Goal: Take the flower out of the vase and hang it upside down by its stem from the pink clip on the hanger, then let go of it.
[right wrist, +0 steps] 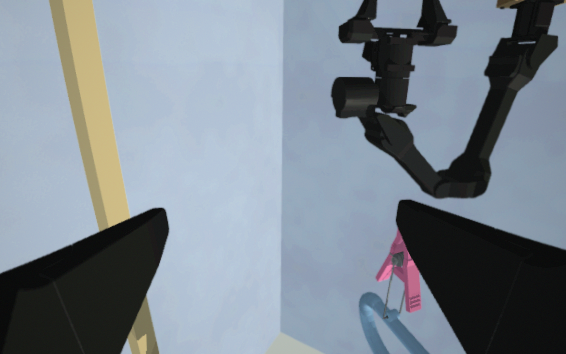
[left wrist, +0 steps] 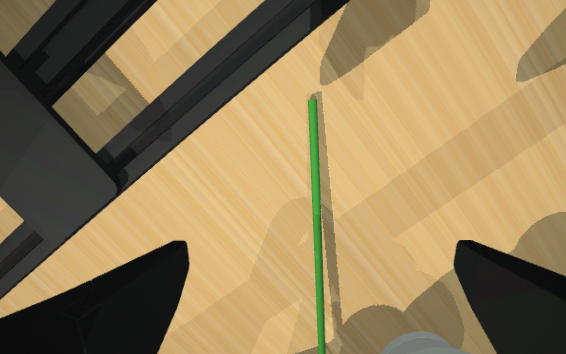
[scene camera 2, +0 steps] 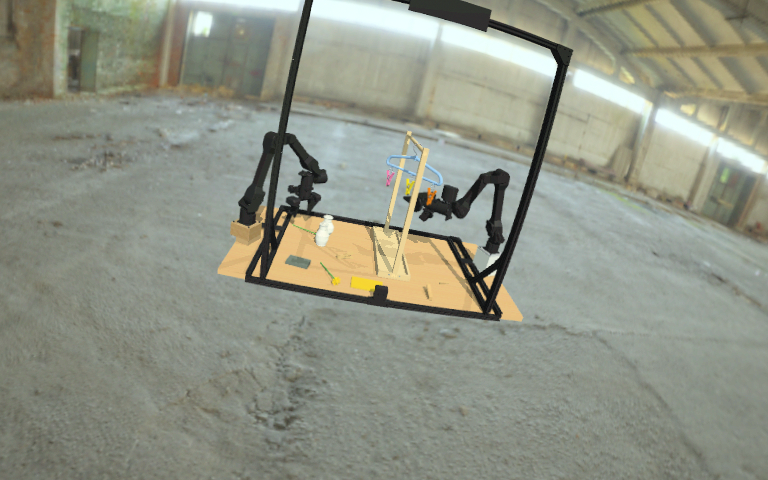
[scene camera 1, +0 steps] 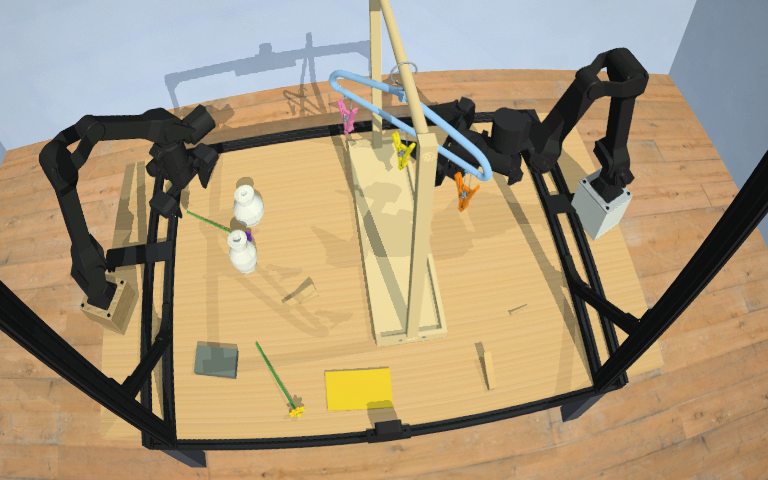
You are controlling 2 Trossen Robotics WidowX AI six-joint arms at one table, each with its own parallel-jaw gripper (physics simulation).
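Frame: origin at the left arm's base, x ahead, y left, z up, level; metres.
Seen in the pictures: left gripper, fingertip midpoint: [left wrist: 320, 253] [scene camera 2: 301, 215] [scene camera 1: 192, 202]; right gripper, fingertip midpoint: [right wrist: 284, 215] [scene camera 2: 407, 195]; left arm's base, link origin: [right wrist: 535, 3] [scene camera 2: 246, 222] [scene camera 1: 102, 294]; right arm's base, link origin: [scene camera 2: 491, 250] [scene camera 1: 606, 188].
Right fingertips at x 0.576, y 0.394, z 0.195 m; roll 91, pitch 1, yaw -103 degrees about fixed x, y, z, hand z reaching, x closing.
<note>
Offsets run from my right fingertips to a thing's middle.
A purple flower with a green stem {dy -0.125, dx -0.398, dz -0.263 m} [scene camera 1: 209, 221] [scene camera 2: 304, 229] [left wrist: 315, 175] lies on the table. Its bloom is partly hidden behind the nearer of two white vases {dy -0.198, dx -0.293, dz -0.223 m} [scene camera 1: 242, 255] {dy -0.084, dx -0.323, dz -0.226 m} [scene camera 1: 248, 209]. No flower shows standing in a vase. My left gripper [scene camera 1: 188, 187] [scene camera 2: 303, 206] [left wrist: 320, 253] is open and empty, pointing down above the stem, with the stem running between its fingers in the left wrist view. The pink clip {dy -0.071, dx -0.088, dz +0.082 m} [scene camera 1: 347, 117] [scene camera 2: 389, 178] [right wrist: 413, 285] hangs from the blue hanger's {dy -0.133, dx +0.019, dz +0.123 m} [scene camera 1: 368, 83] [right wrist: 369, 320] far-left end. My right gripper [scene camera 2: 415, 207] [right wrist: 284, 215] is open and empty near the hanger.
The wooden stand [scene camera 1: 425, 192] [scene camera 2: 414, 203] bears the hanger, with a yellow clip {dy -0.133, dx +0.020, dz +0.073 m} [scene camera 1: 402, 151] and an orange clip {dy -0.192, dx +0.124, dz +0.075 m} [scene camera 1: 464, 193]. A yellow flower {dy -0.430, dx -0.150, dz -0.262 m} [scene camera 1: 275, 375] lies in front, near a grey block {dy -0.432, dx -0.284, dz -0.265 m} [scene camera 1: 216, 360] and a yellow sheet {dy -0.409, dx +0.003, dz -0.269 m} [scene camera 1: 359, 389]. Black frame rails edge the table.
</note>
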